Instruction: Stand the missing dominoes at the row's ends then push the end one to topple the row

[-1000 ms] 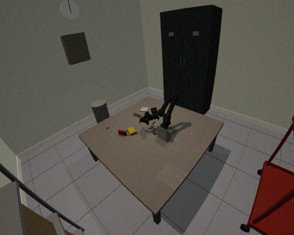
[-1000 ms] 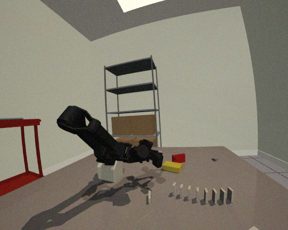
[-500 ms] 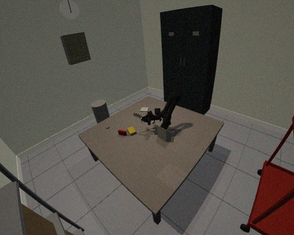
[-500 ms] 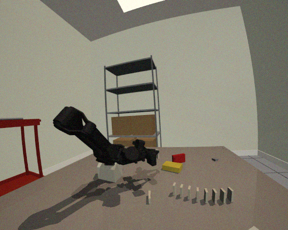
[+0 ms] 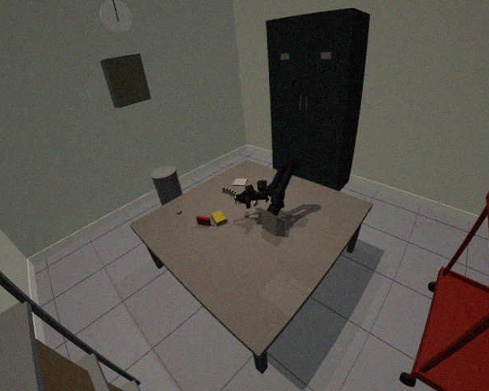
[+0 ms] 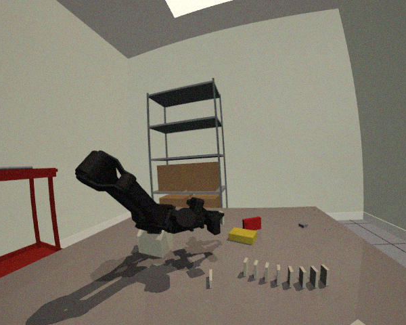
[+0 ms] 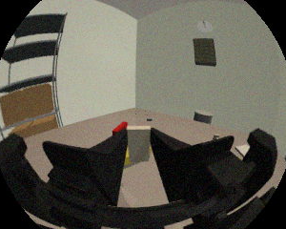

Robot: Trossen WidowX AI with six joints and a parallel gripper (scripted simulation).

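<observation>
Now: the yellow block 8 cm ahead of my gripper tip, 11 cm to the left of it and 14 cm below it. Also, from my gripper tip: white sheet (30 cm ahead, 35 cm to the right, 15 cm below); red block (12 cm ahead, 20 cm to the left, 13 cm below).
</observation>
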